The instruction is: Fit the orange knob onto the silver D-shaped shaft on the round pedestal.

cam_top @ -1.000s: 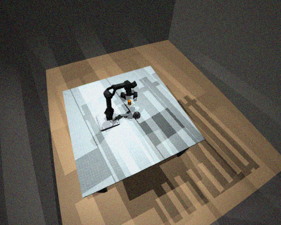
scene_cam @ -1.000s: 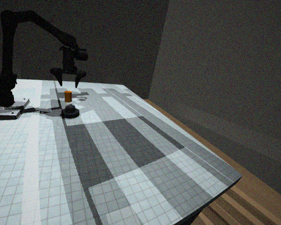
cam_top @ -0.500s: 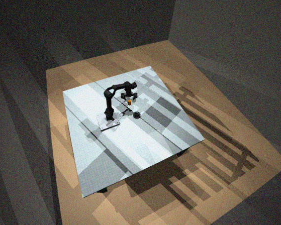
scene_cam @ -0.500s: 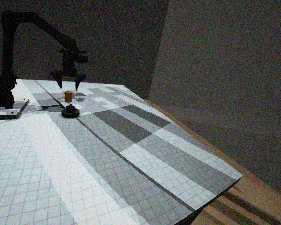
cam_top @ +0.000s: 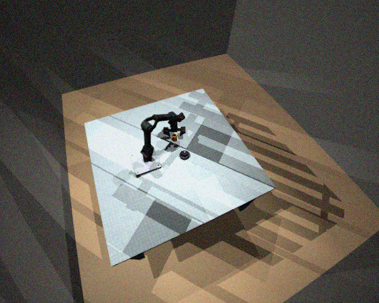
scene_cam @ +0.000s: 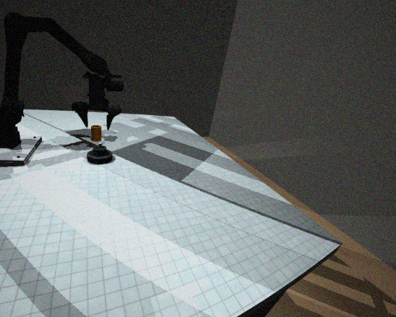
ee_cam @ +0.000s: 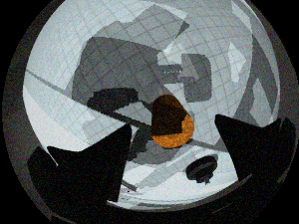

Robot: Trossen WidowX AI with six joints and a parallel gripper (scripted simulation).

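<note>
Right now the orange knob is 10 mm below my gripper tip. Round my gripper tip: dark round pedestal 30 mm ahead, 190 mm to the right, 20 mm below.
</note>
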